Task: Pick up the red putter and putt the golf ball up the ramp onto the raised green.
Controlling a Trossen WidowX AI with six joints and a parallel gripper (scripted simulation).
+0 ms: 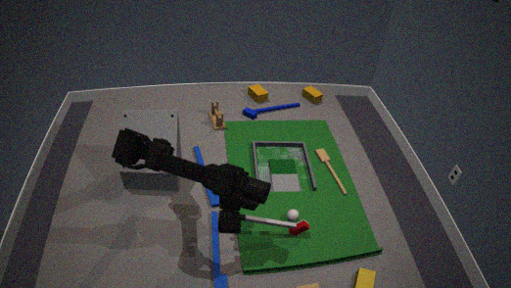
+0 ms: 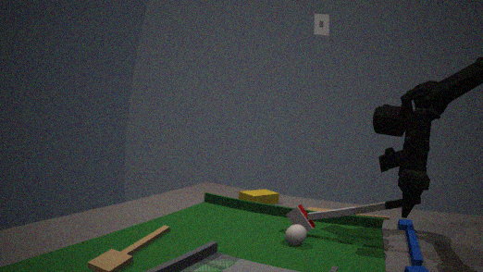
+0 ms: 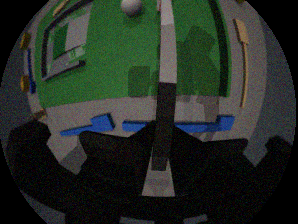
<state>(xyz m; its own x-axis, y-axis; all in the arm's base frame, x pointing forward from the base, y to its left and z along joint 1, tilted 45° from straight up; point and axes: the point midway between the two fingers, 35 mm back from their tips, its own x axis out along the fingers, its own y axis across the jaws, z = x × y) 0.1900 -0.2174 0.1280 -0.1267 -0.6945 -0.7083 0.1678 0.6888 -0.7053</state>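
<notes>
The red putter lies 12 cm ahead of my gripper tip and 2 cm to the right of it. Also, from my gripper tip: white golf ball: 22 cm ahead, 5 cm below, 3 cm to the left; then blue putter: 63 cm to the left, 30 cm ahead, 6 cm below; then yellow block: 38 cm ahead, 29 cm to the right, 6 cm below.
</notes>
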